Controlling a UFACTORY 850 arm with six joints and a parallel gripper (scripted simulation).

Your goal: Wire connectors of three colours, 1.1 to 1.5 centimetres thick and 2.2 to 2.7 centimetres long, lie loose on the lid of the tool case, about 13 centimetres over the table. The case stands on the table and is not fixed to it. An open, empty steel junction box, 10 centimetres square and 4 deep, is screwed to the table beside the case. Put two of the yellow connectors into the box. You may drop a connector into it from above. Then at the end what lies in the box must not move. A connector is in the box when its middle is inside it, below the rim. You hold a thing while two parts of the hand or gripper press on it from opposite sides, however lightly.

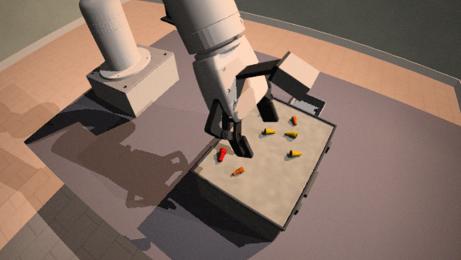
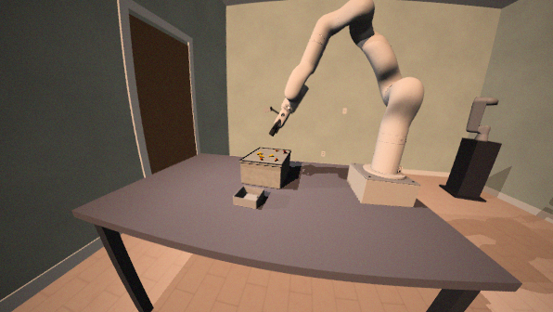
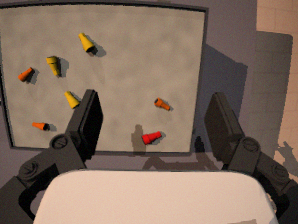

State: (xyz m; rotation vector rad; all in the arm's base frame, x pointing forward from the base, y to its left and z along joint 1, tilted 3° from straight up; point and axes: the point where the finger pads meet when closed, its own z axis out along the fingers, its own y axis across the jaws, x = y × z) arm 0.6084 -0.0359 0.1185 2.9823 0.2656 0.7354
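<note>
Now: the tool case 16 cm below my hand and 7 cm to the left of it. The rest, counted from my hand: red connector: 11 cm below, 7 cm behind, 2 cm to the right.
</note>
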